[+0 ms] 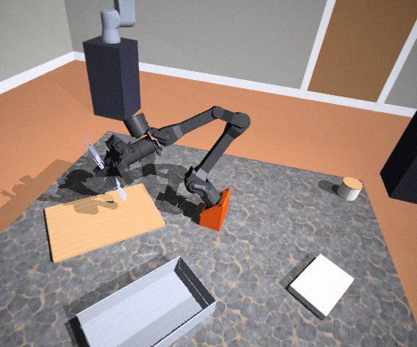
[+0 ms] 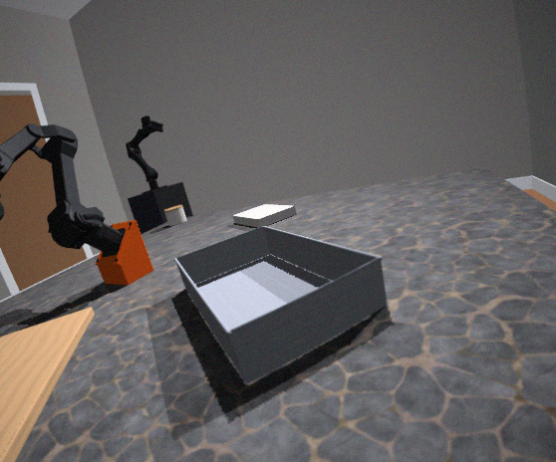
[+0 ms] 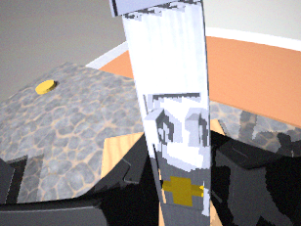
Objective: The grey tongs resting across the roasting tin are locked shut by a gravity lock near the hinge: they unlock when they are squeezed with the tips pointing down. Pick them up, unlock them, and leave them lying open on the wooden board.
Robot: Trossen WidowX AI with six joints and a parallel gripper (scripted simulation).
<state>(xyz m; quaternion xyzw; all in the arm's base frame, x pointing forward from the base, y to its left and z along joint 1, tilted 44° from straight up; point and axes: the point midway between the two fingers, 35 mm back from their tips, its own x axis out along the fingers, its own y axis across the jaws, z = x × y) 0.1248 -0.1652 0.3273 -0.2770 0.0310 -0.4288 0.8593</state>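
Right now my gripper tip is 3 cm to the right of the yellow lock piece, 2 cm past it and 1 cm below it. Also, from my gripper tip: white flat block (76 cm to the left, 19 cm below, 2 cm ahead); then wooden board (20 cm below, 1 cm to the left, 1 cm behind); then grey roasting tin (30 cm to the left, 27 cm ahead, 18 cm below).
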